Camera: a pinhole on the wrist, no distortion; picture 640 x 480 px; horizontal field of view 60.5 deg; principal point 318.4 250.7 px. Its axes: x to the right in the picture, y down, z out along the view. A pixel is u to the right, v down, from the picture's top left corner.
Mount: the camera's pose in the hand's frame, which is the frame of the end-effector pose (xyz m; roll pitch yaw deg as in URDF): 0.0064 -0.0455 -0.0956 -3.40 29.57 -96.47
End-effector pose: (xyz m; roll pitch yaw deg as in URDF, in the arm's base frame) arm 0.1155 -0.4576 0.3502 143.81 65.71 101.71
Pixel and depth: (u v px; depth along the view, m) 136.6 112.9 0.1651
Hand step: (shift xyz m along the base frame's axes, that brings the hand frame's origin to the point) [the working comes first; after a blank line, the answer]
In the camera's frame: -0.0547 -0.0415 0.1651

0.0061 -0.1108 -0.0178
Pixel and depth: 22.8 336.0 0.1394
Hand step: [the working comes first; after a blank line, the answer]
In the camera's frame: -0.0751 0.0217 0.1394

0.0065 -0.0581 -0.0655
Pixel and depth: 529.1 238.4 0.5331
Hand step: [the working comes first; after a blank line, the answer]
In the camera's frame: 0.2047 -0.0120 0.5331

-0.1348 -0.5055 -0.1850
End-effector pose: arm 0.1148 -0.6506 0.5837 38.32 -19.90 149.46
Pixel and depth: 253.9 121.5 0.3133
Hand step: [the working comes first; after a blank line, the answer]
In the camera's frame: -0.0368 -0.0738 0.3133

0.1940 0.1768 0.0301
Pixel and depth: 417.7 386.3 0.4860
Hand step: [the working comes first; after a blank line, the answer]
In the camera's frame: 0.0880 0.1201 0.4860

0.1353 0.4589 0.0274
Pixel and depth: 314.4 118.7 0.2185
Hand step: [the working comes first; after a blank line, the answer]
In the camera's frame: -0.0016 -0.0526 0.2185

0.1218 0.1334 -0.0297
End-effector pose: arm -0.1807 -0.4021 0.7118 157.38 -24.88 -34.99
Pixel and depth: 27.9 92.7 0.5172
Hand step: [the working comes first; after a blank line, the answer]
In the camera's frame: -0.2738 -0.1489 0.5172

-0.0006 -0.1728 -0.4817
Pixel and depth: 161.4 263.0 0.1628
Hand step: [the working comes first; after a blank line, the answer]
In the camera's frame: -0.0466 0.0036 0.1628

0.0751 0.0125 -0.0811
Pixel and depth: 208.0 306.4 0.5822
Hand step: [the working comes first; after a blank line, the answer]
In the camera's frame: -0.1171 0.0591 0.5822

0.2614 -0.1329 -0.4391
